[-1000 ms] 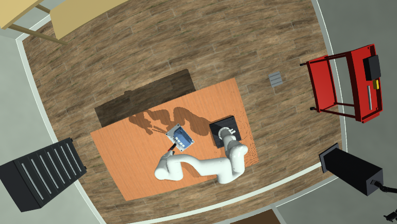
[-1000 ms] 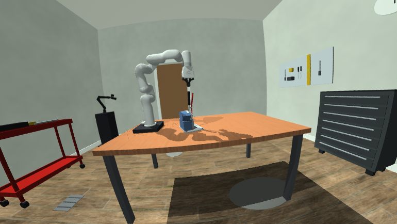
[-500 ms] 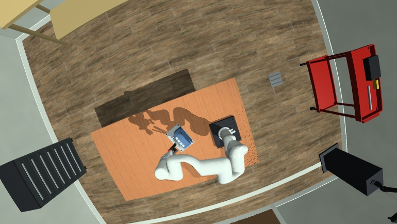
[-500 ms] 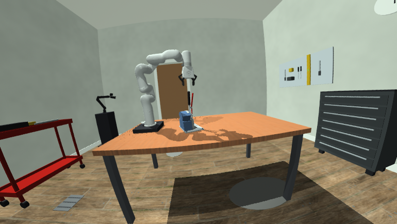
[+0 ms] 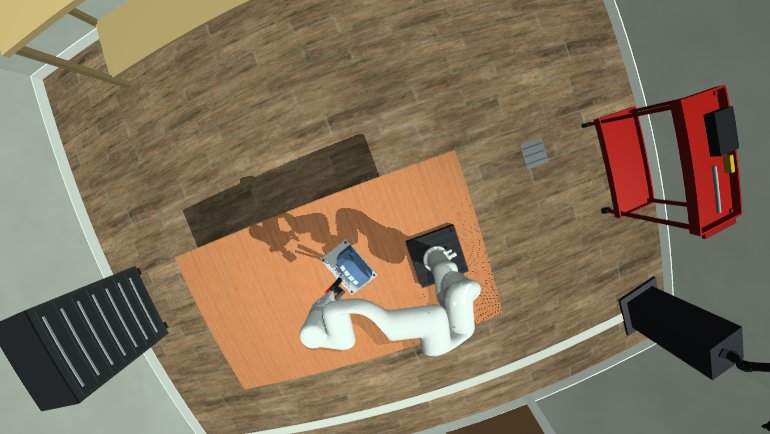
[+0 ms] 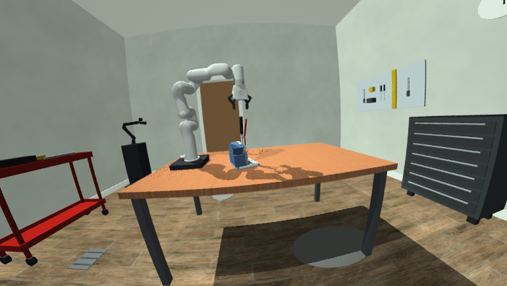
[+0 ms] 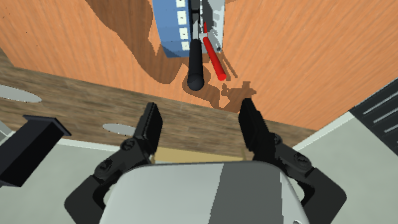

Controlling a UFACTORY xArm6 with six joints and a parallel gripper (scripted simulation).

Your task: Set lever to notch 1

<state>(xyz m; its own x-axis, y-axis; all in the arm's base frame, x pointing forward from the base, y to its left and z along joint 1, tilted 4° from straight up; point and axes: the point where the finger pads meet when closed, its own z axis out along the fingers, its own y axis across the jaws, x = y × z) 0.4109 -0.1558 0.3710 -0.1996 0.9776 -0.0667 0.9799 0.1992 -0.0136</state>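
My hand is 10 mm short of the red bar, 20 mm to the right of it and 200 mm above it.
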